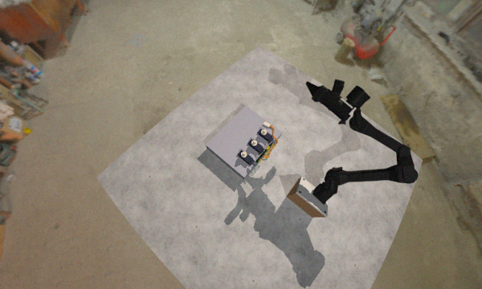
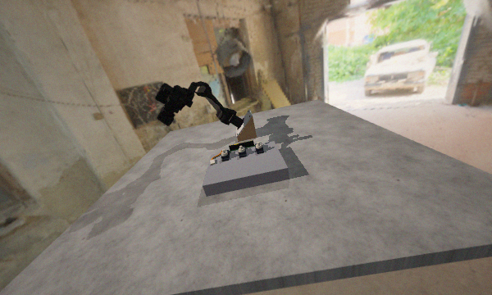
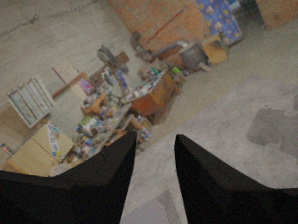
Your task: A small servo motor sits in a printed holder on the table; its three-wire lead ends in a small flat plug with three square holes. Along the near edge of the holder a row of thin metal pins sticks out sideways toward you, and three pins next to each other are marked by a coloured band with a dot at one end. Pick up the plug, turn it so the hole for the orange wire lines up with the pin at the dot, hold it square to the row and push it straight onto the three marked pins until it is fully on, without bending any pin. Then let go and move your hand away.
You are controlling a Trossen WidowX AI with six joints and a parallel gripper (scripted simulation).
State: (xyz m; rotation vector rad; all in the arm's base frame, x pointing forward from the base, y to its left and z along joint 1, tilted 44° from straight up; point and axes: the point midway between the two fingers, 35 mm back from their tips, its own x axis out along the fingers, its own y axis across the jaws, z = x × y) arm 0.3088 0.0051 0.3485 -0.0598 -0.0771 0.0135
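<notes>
The yellow band lies 6 cm behind my gripper tip, 24 cm to the left of it and 21 cm below it. Round my gripper tip: grey printed holder: 10 cm ahead, 29 cm to the left, 26 cm below.
</notes>
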